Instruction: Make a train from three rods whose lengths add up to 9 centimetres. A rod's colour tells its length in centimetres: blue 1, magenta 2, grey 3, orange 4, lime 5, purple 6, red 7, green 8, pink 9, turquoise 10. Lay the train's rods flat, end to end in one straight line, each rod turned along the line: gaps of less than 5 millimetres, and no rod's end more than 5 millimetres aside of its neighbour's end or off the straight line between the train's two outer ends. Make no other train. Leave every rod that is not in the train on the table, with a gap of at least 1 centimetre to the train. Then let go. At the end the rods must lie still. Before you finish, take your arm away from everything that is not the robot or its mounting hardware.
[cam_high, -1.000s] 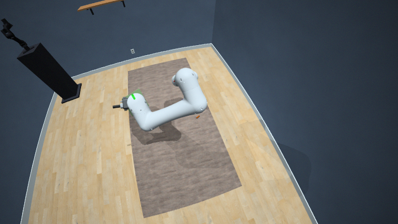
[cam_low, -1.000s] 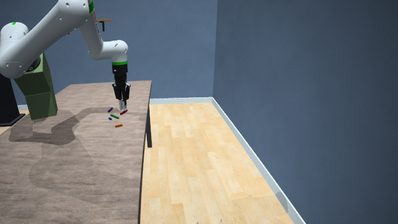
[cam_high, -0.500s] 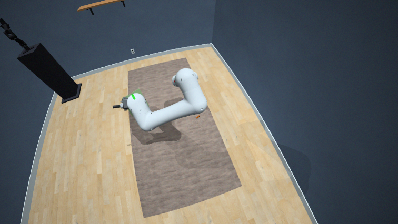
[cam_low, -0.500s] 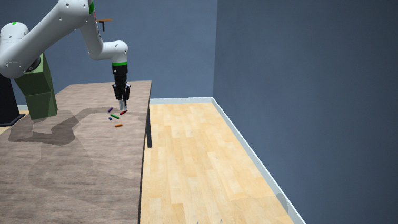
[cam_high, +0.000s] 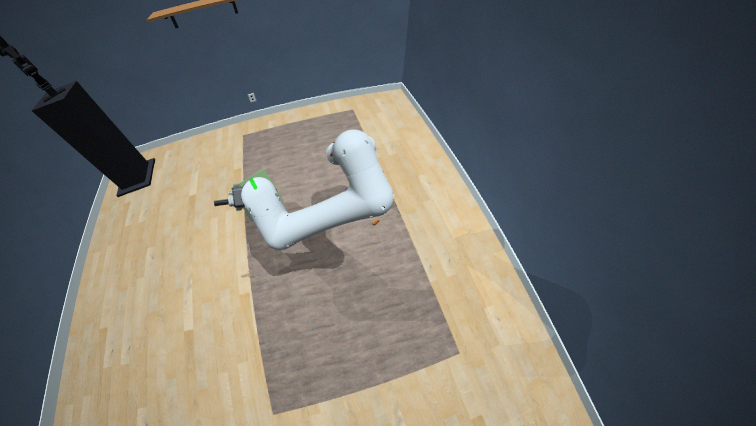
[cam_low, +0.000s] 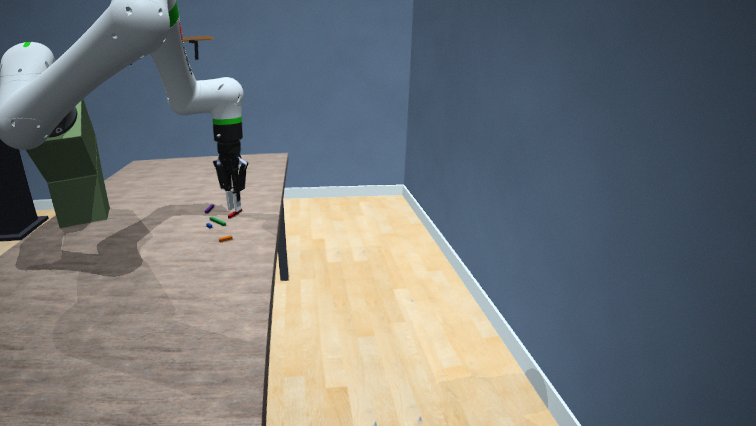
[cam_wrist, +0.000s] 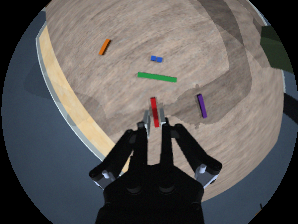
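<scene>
The red rod is 5 cm below my hand. From my hand the other things lie so: green rod: 6 cm to the right, 5 cm below, 5 cm behind; then purple rod: 10 cm behind, 6 cm to the left, 5 cm below; then orange rod: 19 cm to the right, 5 cm below, 1 cm behind.
</scene>
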